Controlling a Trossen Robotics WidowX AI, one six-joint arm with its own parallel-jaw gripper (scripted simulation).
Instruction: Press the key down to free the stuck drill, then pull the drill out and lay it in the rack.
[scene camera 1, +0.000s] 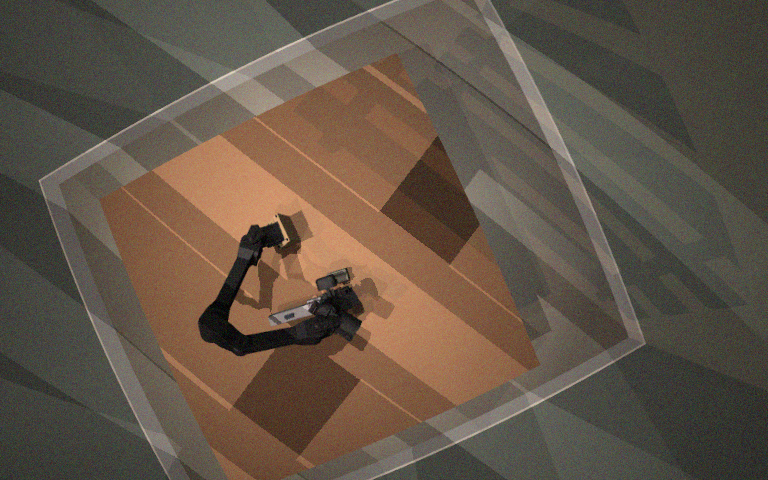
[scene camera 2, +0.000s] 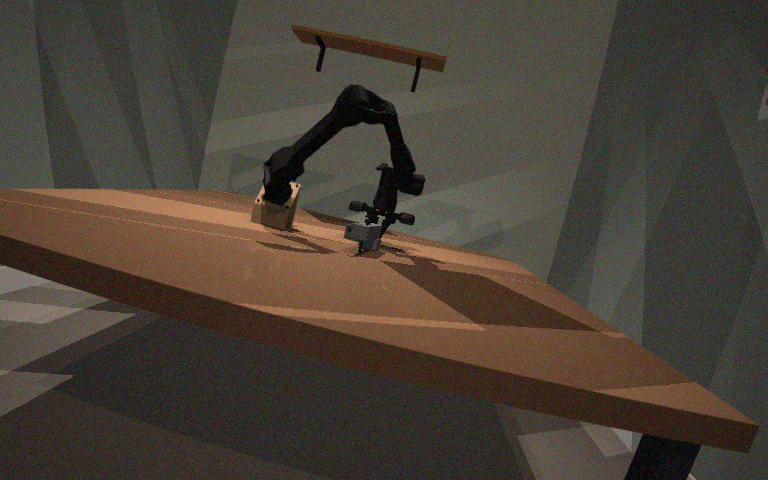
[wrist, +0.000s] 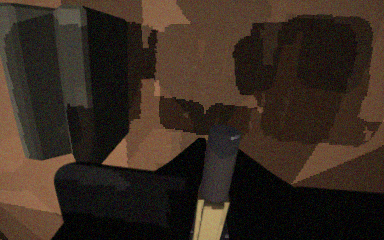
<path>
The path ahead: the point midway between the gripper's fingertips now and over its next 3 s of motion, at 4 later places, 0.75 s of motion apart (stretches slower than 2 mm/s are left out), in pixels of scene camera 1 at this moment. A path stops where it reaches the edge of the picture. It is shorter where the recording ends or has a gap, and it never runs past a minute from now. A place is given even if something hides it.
My gripper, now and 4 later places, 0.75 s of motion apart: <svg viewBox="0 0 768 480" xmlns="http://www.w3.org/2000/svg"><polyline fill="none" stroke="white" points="337,298 343,296 353,293 354,293 353,294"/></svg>
</path>
